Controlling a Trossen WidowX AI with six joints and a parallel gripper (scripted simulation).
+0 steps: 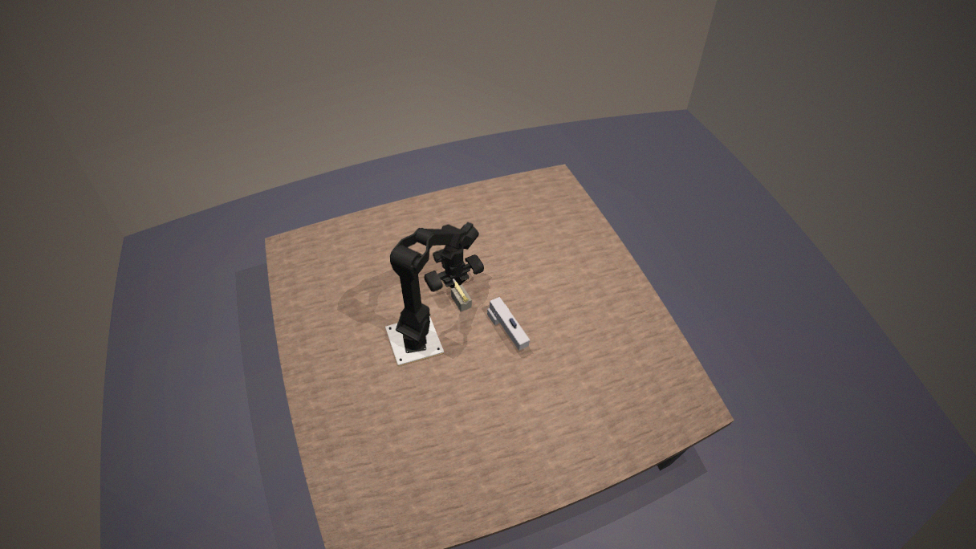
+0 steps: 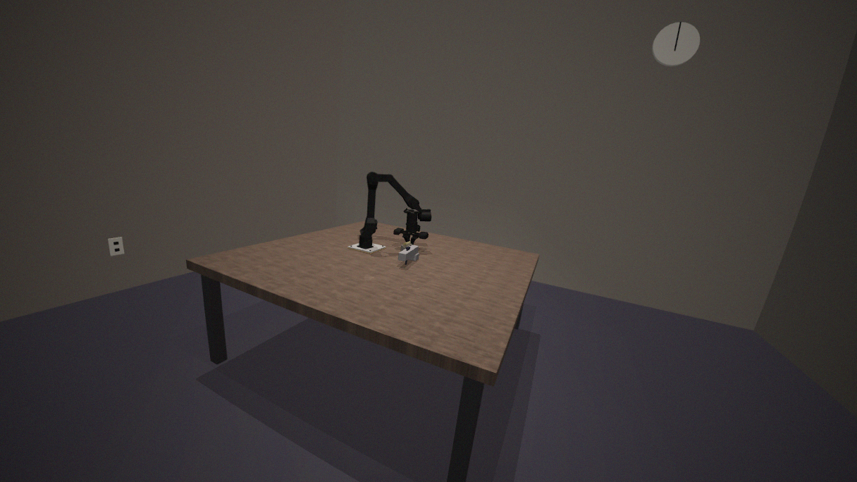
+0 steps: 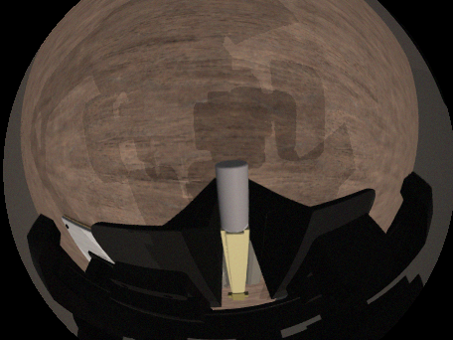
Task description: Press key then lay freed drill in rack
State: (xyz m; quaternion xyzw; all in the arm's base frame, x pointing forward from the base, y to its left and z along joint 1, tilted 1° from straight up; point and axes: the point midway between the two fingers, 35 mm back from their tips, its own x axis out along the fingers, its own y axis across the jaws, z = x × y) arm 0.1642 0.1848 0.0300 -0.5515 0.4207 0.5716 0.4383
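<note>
The yellow drill lies 10 mm ahead of my gripper tip, 40 mm to the right of it and 40 mm above it. Also, from my gripper tip: pale grey sleeve: 130 mm ahead, 190 mm to the right, 40 mm above; then dark key: 130 mm ahead, 220 mm to the right, 40 mm above; then grey rack: 10 mm ahead, 50 mm to the right, 10 mm above.
</note>
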